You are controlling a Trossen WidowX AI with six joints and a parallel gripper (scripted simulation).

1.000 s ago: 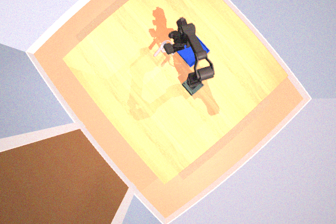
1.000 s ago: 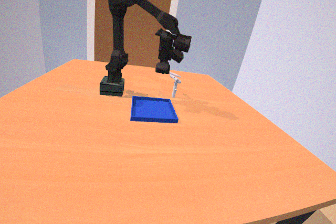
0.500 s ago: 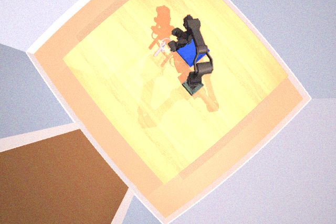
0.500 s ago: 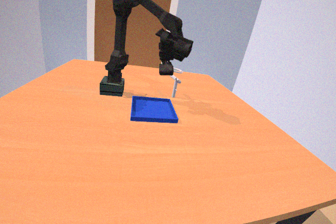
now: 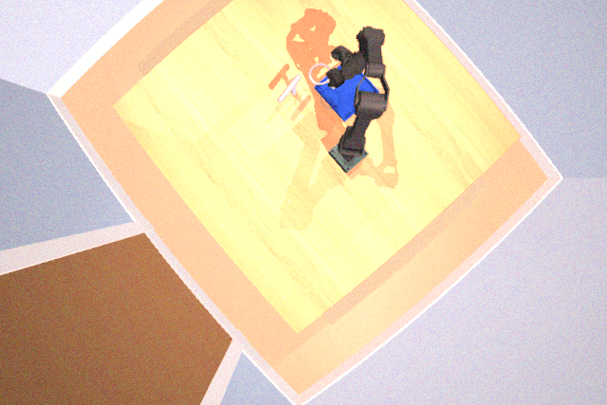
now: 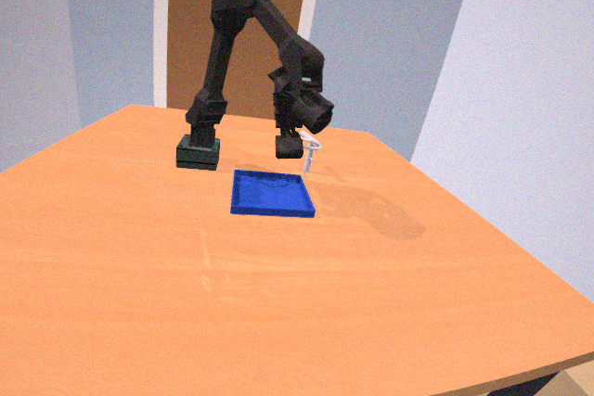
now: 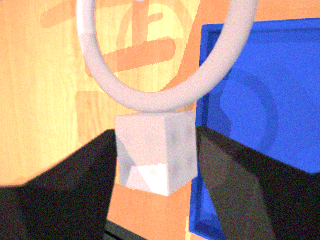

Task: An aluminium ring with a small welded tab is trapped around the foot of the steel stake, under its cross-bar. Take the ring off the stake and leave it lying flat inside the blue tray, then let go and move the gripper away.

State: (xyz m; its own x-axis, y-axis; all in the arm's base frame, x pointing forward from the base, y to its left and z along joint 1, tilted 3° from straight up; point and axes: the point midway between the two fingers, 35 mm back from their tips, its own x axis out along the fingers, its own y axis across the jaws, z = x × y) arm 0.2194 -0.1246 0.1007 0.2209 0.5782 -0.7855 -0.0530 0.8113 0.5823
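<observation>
The blue tray lies 120 mm below my gripper tip, 70 mm to the right of it and 30 mm behind it. Round my gripper tip: aluminium ring (50 mm ahead).
</observation>
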